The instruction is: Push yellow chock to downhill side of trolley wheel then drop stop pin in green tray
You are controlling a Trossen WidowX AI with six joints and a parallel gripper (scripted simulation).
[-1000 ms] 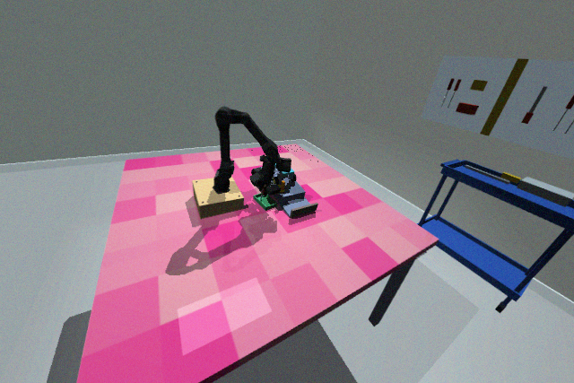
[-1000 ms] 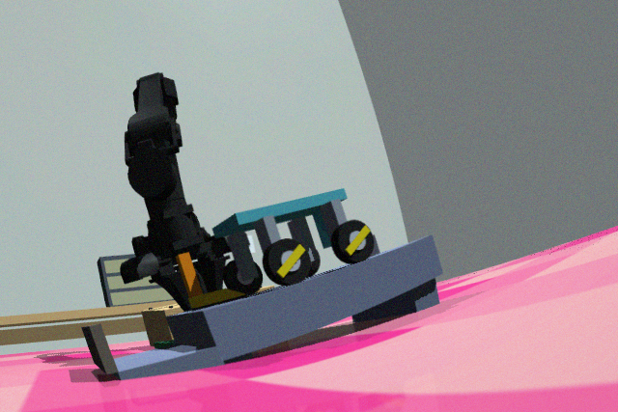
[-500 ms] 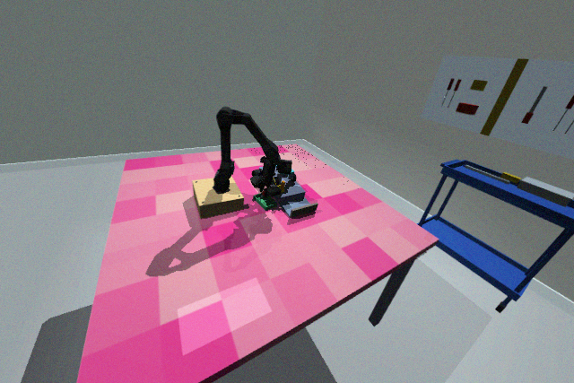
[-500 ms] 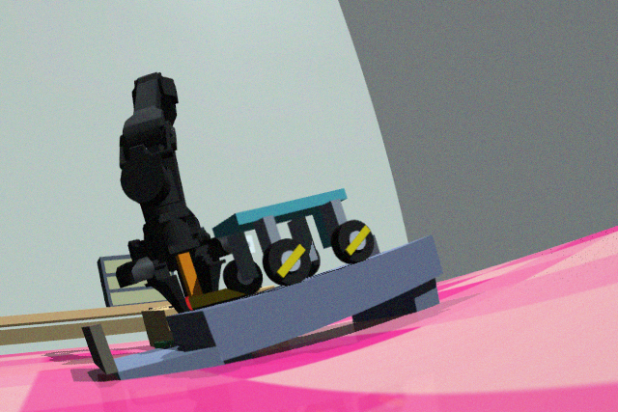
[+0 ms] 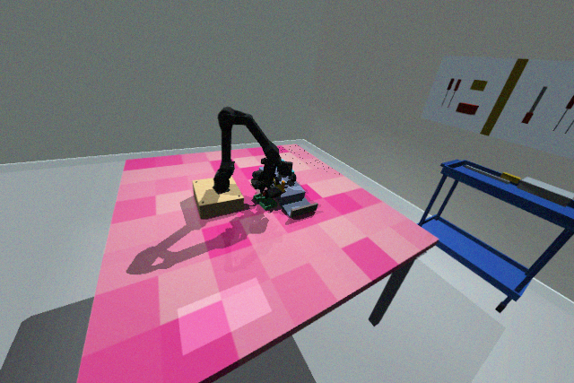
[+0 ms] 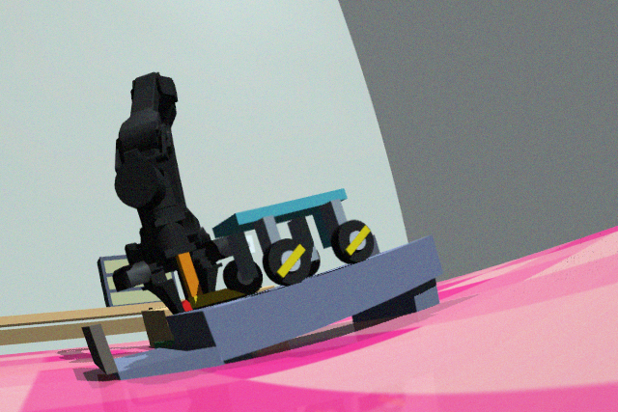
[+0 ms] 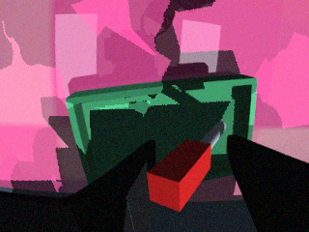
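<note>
Now: gripper tip 10 mm short of the green tray, 10 mm to the left of it and 50 mm above it. The rest, counted from my gripper tip: yellow chock (90 mm ahead, 20 mm to the right, 40 mm above); then red-headed stop pin (right at my gripper tip); then ramp (150 mm ahead, 60 mm to the left, 10 mm above).
</note>
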